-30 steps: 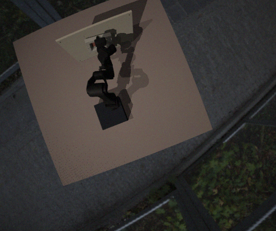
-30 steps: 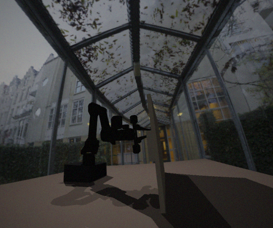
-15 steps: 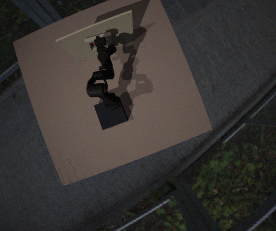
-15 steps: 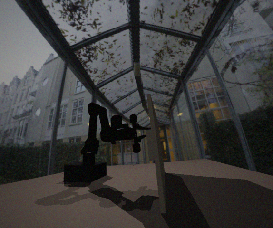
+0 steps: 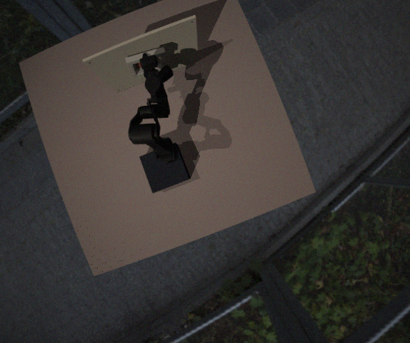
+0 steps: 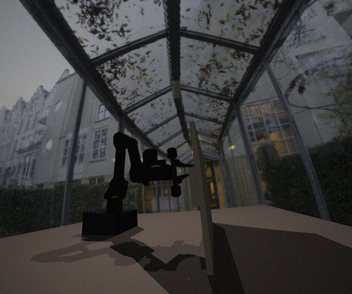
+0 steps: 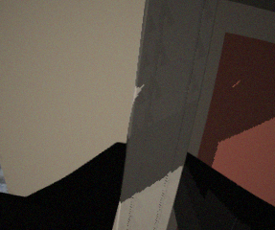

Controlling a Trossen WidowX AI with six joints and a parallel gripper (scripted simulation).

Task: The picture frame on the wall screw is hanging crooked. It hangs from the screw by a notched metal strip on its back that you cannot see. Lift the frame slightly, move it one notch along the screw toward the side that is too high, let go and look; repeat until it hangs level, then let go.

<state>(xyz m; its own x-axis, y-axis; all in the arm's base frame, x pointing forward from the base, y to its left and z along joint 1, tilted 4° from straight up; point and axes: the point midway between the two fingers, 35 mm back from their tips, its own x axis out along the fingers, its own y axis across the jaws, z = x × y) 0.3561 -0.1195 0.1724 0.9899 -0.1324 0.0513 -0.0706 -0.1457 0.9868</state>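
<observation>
The picture frame is 5 cm below my gripper tip and 1 cm to the left of it. The rest, counted from my gripper tip: wall panel 8 cm below, 2 cm ahead, 1 cm to the right.
</observation>
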